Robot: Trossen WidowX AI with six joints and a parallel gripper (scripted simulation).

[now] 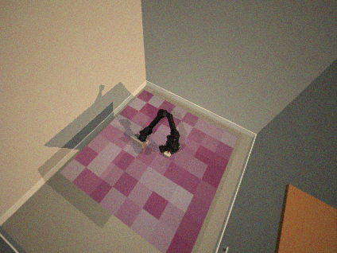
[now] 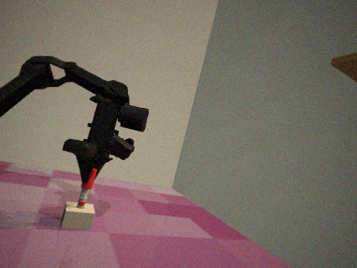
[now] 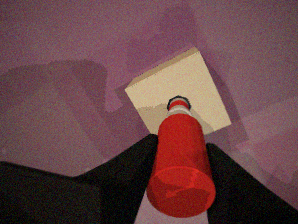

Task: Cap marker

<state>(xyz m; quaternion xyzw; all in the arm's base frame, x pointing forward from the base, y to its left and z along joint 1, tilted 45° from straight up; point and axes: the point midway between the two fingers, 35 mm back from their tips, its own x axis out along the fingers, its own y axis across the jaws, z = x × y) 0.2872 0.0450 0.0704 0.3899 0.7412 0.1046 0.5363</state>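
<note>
My gripper tip is now 8 cm above the holder block. From my gripper tip the other things lie so: red cap: 1 cm above.
</note>
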